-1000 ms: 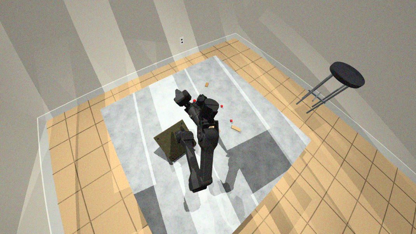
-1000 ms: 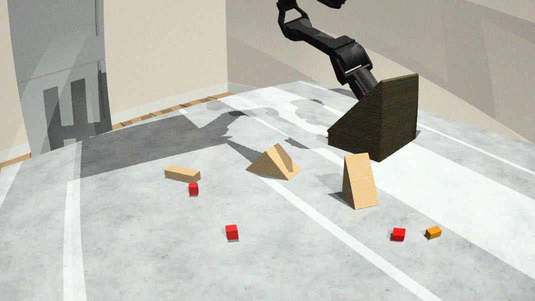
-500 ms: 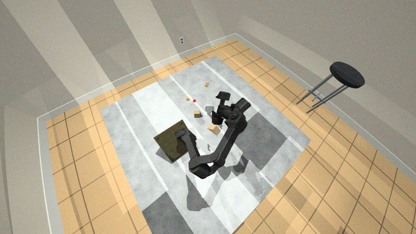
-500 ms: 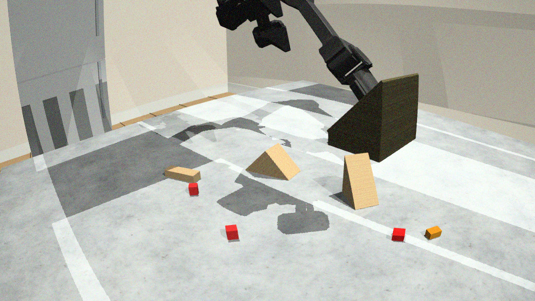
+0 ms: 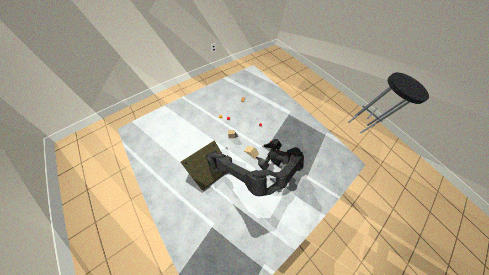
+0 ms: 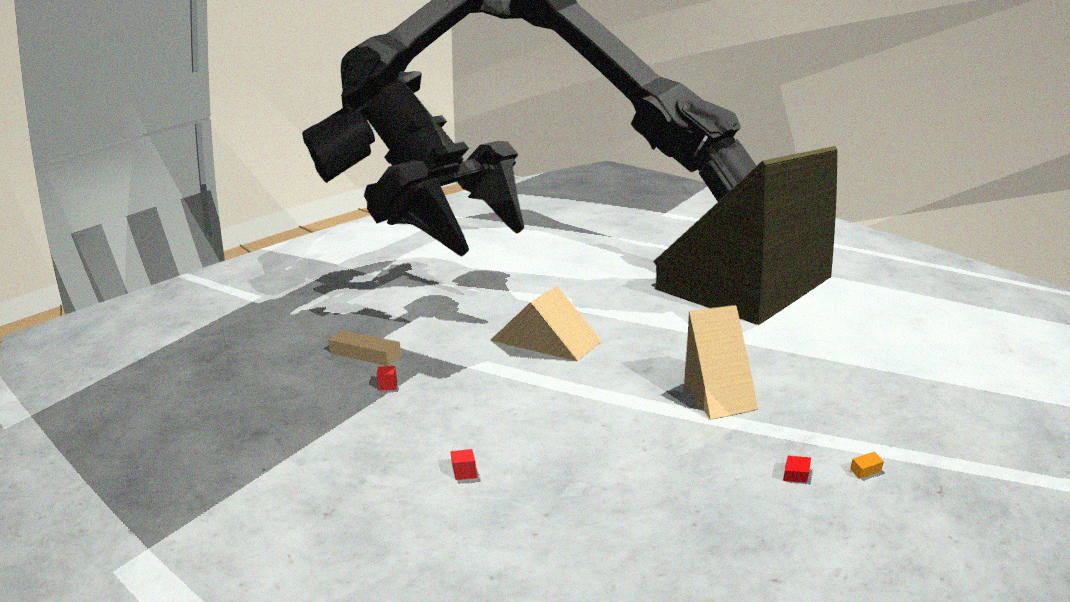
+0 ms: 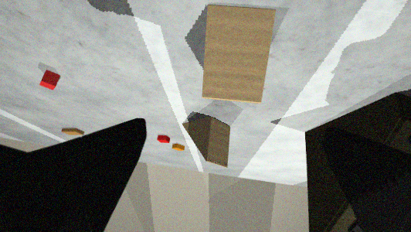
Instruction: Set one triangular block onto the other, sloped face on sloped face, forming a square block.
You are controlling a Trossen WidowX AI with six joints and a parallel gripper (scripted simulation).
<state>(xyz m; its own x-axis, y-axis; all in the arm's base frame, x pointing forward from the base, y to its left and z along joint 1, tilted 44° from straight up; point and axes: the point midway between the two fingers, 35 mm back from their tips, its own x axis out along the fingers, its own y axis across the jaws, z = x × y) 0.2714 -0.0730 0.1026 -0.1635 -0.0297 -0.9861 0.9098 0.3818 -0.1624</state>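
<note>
Now: gripper tip 2 cm past the triangular block, 5 cm to the right of it and 7 cm above it. Also, from my gripper tip: orange block (6 cm behind, 41 cm to the left, 9 cm below); then flat tan plank (14 cm ahead, 4 cm to the right, 8 cm below).
</note>
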